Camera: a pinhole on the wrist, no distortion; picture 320 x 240 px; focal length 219.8 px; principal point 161.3 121.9 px. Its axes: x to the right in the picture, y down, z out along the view. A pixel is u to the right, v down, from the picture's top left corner.
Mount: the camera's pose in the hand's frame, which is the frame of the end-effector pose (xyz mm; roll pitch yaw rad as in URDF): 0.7 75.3 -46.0 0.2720 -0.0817 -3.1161
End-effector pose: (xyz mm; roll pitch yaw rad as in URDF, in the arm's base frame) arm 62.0 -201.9 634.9 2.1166 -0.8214 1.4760
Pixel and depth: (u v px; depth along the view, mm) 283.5 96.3 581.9
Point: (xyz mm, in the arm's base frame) 638.3 -433.6 412.2
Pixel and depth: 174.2 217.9 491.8
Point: 494.5 -46.3 476.2
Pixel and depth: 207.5 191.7 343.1
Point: 369.9 -176.6 527.7
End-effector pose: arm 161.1 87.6 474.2 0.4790 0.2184 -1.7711
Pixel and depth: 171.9 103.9 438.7
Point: 173.1 -19.5 893.0
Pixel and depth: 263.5 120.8 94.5
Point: 229.7 90.2 568.9
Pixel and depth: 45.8 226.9 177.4
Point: 108.9 -43.5 590.9
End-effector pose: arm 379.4 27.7 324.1 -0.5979 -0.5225 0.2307
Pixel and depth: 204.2 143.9 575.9
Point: 55.4 405.6 586.9
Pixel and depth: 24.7 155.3 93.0
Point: 419.8 136.7 344.1
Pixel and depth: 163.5 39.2 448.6
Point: 246.9 497.9 402.6
